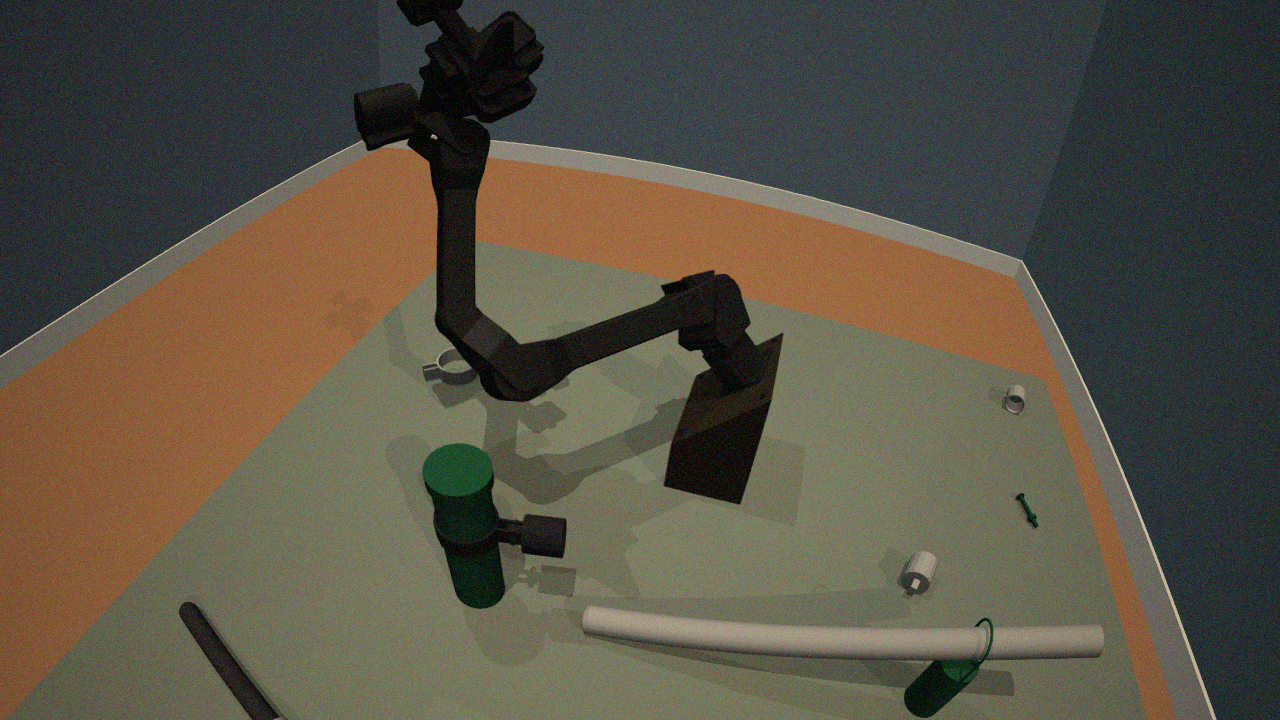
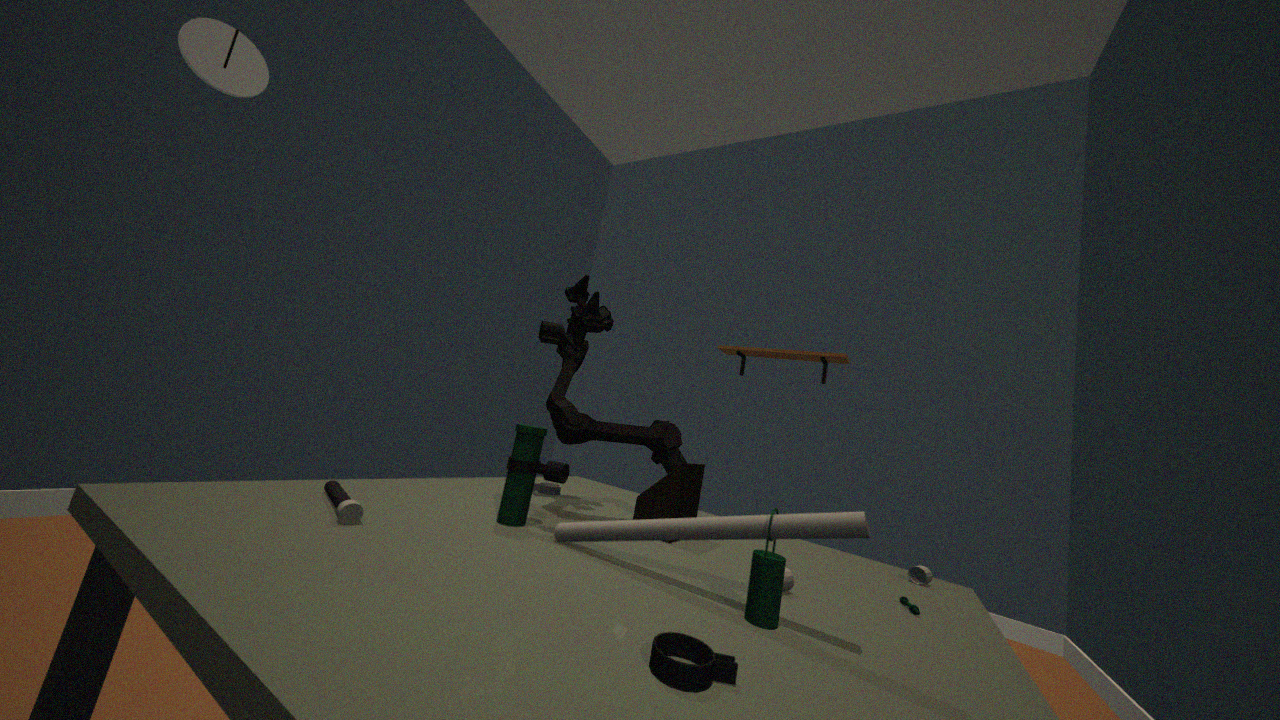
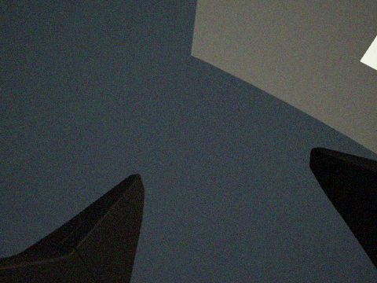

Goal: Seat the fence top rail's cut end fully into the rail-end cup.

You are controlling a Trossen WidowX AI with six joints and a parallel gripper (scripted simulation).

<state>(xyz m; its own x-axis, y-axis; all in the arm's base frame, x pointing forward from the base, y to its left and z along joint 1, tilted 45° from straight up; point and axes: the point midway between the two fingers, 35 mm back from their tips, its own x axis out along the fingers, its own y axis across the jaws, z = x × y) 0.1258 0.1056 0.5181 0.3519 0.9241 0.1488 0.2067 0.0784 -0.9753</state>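
Right now the black rail-end cup is 480 mm below my gripper tip, 140 mm to the left of it and 140 mm ahead of it. Also, from my gripper tip: green bolt: 770 mm to the left, 600 mm below, 260 mm behind; short green post: 610 mm to the left, 500 mm below, 120 mm ahead.
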